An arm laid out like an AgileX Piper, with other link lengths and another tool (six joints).
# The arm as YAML. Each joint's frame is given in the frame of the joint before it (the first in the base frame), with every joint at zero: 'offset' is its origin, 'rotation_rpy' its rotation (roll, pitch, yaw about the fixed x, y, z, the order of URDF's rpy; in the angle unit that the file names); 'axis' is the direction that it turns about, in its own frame. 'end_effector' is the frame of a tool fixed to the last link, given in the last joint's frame.
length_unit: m
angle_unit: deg
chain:
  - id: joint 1
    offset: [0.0, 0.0, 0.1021]
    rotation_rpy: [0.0, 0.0, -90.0]
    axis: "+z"
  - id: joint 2
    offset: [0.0, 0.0, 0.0]
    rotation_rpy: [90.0, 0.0, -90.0]
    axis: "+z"
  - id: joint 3
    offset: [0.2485, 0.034, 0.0]
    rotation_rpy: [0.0, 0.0, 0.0]
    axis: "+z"
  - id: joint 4
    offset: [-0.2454, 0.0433, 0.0]
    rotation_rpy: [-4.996, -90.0, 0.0]
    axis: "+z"
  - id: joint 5
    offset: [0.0, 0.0, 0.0]
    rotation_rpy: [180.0, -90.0, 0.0]
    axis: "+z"
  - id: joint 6
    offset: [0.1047, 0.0, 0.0]
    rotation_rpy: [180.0, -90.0, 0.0]
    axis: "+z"
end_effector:
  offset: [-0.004, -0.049, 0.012]
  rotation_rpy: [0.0, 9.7, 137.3]
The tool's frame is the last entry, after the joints.
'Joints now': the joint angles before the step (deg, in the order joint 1, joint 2, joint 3, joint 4, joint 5, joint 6). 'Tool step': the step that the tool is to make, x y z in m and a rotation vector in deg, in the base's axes. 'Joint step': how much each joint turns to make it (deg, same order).
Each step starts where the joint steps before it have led.
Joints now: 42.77, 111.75, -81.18, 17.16, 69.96, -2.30
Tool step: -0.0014, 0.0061, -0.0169, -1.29, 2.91, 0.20
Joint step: 0.59, 3.69, -0.65, 1.16, 0.00, -0.15
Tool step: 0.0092, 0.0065, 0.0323, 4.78, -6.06, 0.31
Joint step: 0.00, -3.88, -3.81, -0.75, 0.00, 0.01
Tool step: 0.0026, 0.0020, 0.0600, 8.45, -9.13, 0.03
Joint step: -0.01, -7.88, -4.56, -0.13, 0.00, -0.01
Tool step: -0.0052, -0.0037, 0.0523, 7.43, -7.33, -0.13
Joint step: 0.01, -6.53, -3.95, 0.33, 0.01, 0.14
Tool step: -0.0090, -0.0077, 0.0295, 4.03, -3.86, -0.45
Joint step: 0.00, -4.61, -1.10, 0.06, -0.01, 0.53
